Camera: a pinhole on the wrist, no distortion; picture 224 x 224 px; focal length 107.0 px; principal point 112.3 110.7 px. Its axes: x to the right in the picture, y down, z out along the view. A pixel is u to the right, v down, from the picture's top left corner.
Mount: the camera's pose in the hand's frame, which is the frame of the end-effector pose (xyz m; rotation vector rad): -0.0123 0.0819 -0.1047 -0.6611 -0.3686 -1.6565
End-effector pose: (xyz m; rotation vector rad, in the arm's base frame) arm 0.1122 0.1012 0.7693 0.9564 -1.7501 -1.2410
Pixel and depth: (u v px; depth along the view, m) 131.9 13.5 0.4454
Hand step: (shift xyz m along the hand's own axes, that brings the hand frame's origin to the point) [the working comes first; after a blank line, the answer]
In the camera's frame: 0.0816 -0.4046 0.4454

-0.3166 0.3560 0.3437
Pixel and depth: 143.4 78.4 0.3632
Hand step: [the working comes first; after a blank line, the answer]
In the camera's frame: 0.1056 -0.1096 0.3632

-0.0493 0.2313 0.2578
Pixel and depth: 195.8 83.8 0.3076
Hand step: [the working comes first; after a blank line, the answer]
In the camera's frame: 0.2400 -0.0773 0.3076

-0.0411 0.0864 0.2920
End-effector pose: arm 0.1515 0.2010 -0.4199 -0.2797 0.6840 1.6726
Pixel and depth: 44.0 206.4 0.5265
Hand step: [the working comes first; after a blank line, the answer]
In the camera's frame: -0.3361 0.4709 0.5265

0.5875 0.5607 0.0465
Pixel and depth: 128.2 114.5 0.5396
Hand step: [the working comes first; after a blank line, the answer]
In the camera's frame: 0.0802 0.0192 0.5396

0.1162 0.3285 0.3650
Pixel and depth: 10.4 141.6 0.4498
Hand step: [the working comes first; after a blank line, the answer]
In the camera's frame: -0.4284 0.1299 0.4498

0.2469 0.6560 -0.0282
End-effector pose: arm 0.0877 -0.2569 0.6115 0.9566 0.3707 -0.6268
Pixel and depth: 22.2 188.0 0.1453
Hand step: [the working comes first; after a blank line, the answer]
In the camera's frame: -0.1224 0.1050 0.1453

0.1314 0.2423 -0.0779
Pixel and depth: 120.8 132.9 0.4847
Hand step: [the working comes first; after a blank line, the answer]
In the camera's frame: 0.0385 0.1006 0.4847

0.1870 0.3135 0.2867
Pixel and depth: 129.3 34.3 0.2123
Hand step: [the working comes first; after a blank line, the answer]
In the camera's frame: 0.0337 -0.1516 0.2123

-0.1167 0.2085 0.1008
